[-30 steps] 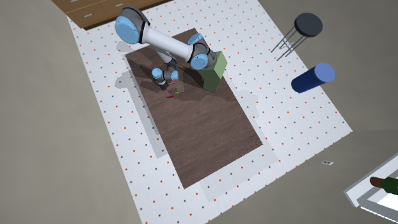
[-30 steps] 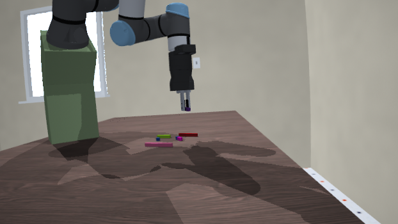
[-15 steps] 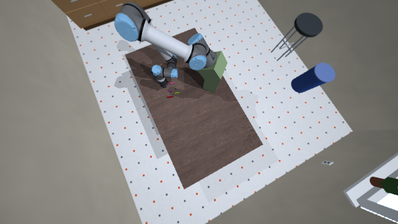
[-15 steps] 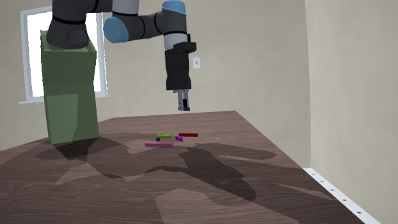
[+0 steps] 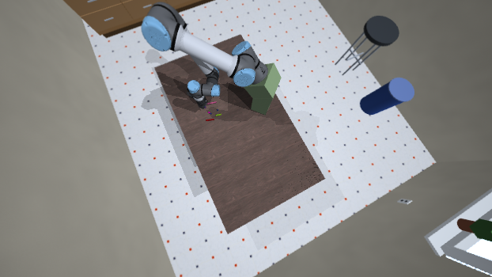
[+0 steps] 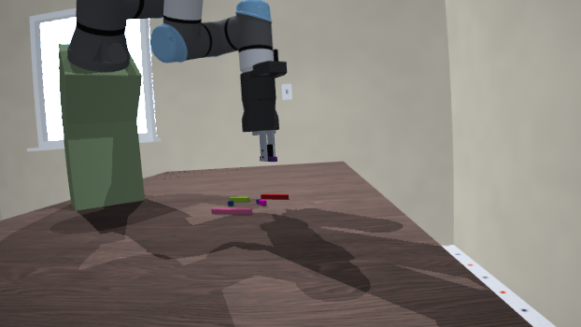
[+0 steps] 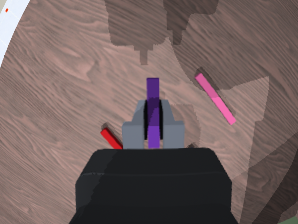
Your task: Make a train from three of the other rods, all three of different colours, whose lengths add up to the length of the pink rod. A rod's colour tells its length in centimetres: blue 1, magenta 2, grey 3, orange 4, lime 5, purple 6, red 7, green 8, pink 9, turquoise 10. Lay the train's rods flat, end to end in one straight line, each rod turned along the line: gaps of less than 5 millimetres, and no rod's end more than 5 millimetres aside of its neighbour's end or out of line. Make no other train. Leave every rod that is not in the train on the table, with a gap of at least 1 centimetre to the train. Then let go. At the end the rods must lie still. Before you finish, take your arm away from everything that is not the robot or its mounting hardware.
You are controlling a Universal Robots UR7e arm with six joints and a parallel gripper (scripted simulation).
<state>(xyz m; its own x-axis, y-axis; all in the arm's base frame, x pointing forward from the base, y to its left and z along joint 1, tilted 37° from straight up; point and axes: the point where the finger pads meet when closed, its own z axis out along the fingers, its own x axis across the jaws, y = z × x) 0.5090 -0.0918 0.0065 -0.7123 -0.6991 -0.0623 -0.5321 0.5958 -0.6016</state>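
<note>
Right now the magenta rod is 30 mm behind my hand, 30 mm to the left of it and 110 mm below it. From my hand the other things lie so: red rod (10 mm behind, 100 mm to the left, 110 mm below); then purple rod (10 mm below); then pink rod (80 mm behind, 40 mm to the right, 110 mm below).
</note>
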